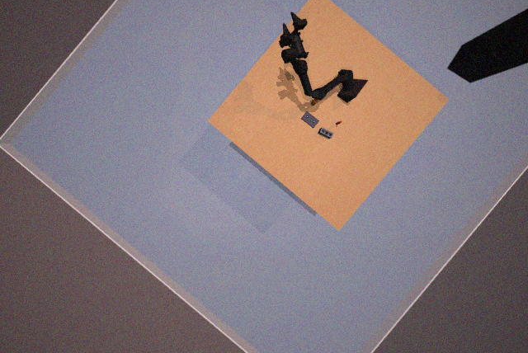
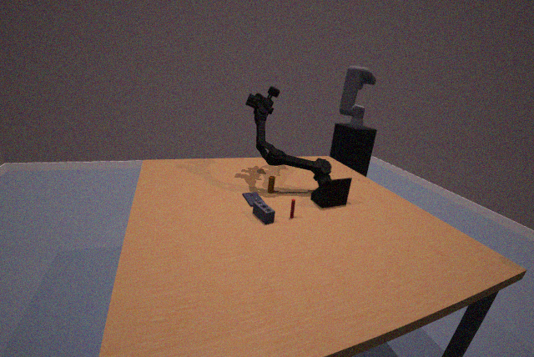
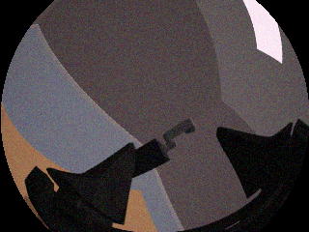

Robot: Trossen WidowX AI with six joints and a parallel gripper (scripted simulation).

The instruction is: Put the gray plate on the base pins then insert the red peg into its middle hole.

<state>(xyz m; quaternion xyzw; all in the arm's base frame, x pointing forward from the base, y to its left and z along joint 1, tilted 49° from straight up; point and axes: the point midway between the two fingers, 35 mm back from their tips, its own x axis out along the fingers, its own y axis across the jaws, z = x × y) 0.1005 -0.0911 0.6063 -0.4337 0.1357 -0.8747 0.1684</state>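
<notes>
My gripper tip is now 31 cm short of the gray plate, 59 cm to the right of it and 36 cm above it. Round my gripper tip: base 28 cm ahead, 44 cm to the left, 39 cm below; then red peg 19 cm ahead, 63 cm to the left, 36 cm below.
</notes>
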